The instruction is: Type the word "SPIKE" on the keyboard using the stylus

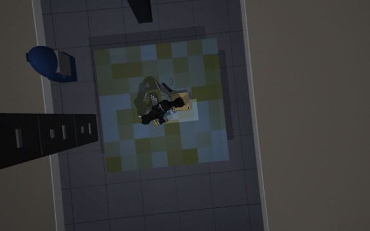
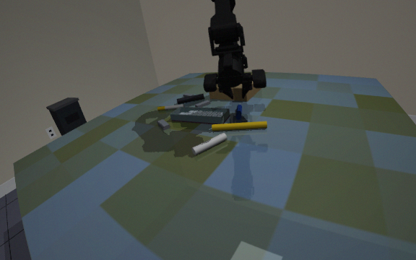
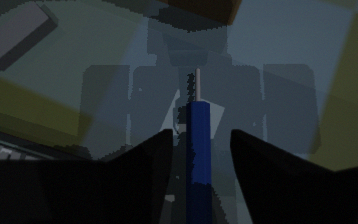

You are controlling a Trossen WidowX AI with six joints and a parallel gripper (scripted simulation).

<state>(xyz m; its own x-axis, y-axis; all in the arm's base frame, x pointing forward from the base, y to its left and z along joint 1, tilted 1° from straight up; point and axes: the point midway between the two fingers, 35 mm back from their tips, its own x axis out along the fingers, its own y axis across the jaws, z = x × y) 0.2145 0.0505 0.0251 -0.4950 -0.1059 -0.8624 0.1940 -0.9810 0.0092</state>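
My gripper tip is now 1 cm past the blue stylus and 4 cm above it. The rest, counted from my gripper tip: yellow cylinder (12 cm ahead, 3 cm to the left, 4 cm below); then white cylinder (22 cm ahead, 2 cm to the right, 4 cm below); then grey stylus tip (5 cm behind, 1 cm to the right, 4 cm below).
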